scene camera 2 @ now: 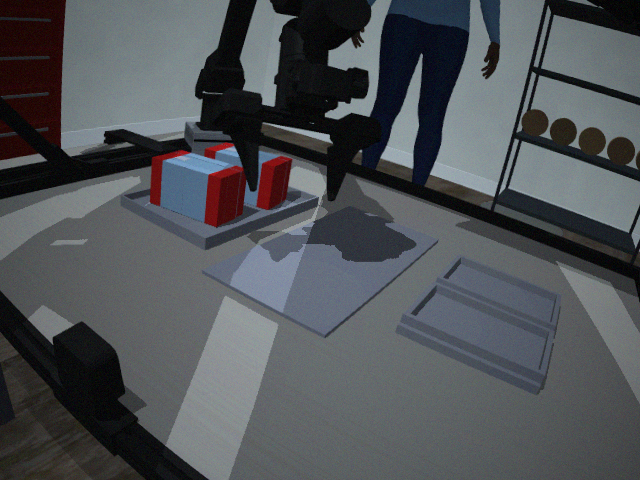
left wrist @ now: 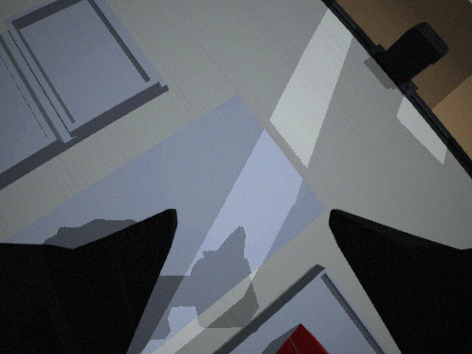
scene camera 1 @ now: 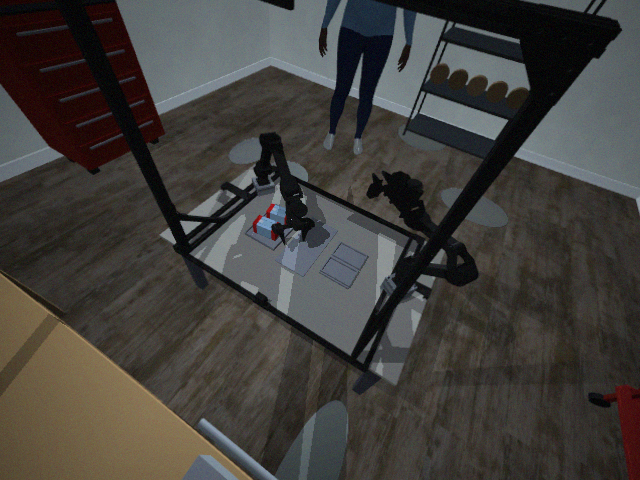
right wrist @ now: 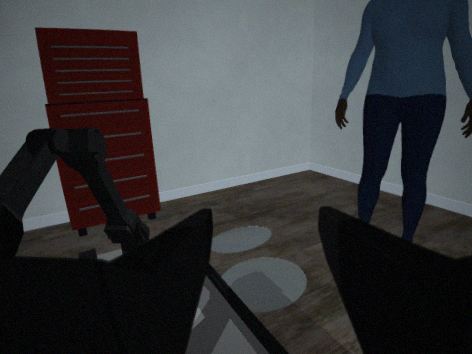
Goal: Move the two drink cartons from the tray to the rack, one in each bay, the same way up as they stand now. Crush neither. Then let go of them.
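Frame: origin at the left arm's base, x ahead, y left, z up, level; millimetres.
Seen in the pictures: left gripper, fingertip midpoint: (scene camera 2: 293,196) (left wrist: 253,216) (scene camera 1: 294,243); right gripper, fingertip midpoint: (scene camera 1: 377,172) (right wrist: 265,218); left arm's base at its link origin: (scene camera 2: 213,127) (scene camera 1: 263,181).
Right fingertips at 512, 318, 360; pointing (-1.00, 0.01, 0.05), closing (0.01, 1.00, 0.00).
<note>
Offsets run from my right fingertips to a thing's top centre, as dx, dy, dz. "spot": to the spot under its first point. Level surfaces: height alone.
Two cartons with light blue middles and red ends lie lengthwise, side by side in the grey tray @(-220, -364, -400) (scene camera 1: 263,241) (scene camera 2: 206,241) (left wrist: 320,300): the near carton @(spot: -169, -424, -342) (scene camera 1: 266,227) (scene camera 2: 186,188) and the far carton @(-248, -325, -342) (scene camera 1: 277,212) (scene camera 2: 275,181). A red carton corner @(spot: -133, -392, -392) (left wrist: 302,342) shows in the left wrist view. The two-bay rack @(+127, -145, -396) (scene camera 1: 345,264) (scene camera 2: 465,360) (left wrist: 120,110) is empty. My left gripper (scene camera 1: 293,241) (scene camera 2: 292,195) (left wrist: 253,216) is open and empty, above the tray's rack side; in scene camera 2 one finger hides part of the far carton. My right gripper (scene camera 1: 378,174) (right wrist: 265,218) is partly open and empty, raised away from tray and rack.
A flat grey-blue mat @(dz -412) (scene camera 1: 305,258) (scene camera 2: 320,304) (left wrist: 215,150) lies between tray and rack. A black box @(spot: +167, -567, -363) (scene camera 1: 262,299) (scene camera 2: 87,356) (left wrist: 415,52) sits on the table's front rail. Black frame posts (scene camera 1: 129,134) rise around the table. A person (scene camera 1: 364,67) (scene camera 2: 423,67) stands behind it.
</note>
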